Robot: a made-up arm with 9 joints. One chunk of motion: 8 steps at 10 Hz.
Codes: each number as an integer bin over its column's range. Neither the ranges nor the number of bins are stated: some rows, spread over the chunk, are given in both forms.
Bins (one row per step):
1: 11 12 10 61 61 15 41 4 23
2: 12 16 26 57 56 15 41 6 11
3: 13 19 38 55 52 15 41 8 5
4: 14 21 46 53 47 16 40 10 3
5: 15 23 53 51 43 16 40 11 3
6: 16 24 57 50 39 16 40 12 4
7: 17 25 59 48 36 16 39 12 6
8: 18 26 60 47 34 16 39 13 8
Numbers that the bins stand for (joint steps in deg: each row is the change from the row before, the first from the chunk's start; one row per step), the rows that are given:
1: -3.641 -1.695 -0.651 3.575 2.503 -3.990 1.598 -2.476 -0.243
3: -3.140 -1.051 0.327 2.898 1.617 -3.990 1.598 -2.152 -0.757
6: -2.387 -0.590 0.990 2.335 0.338 -3.737 1.430 -1.829 -0.786
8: -1.886 -0.406 1.095 1.997 -0.154 -3.737 1.262 -1.748 -0.671
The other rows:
2: -3.390 -1.327 -0.092 3.124 2.011 -3.990 1.598 -2.314 -0.586
4: -2.889 -0.867 0.606 2.673 1.125 -3.737 1.430 -1.990 -0.814
5: -2.638 -0.683 0.851 2.448 0.732 -3.737 1.430 -1.910 -0.814
7: -2.137 -0.498 1.060 2.110 0.043 -3.737 1.262 -1.829 -0.729

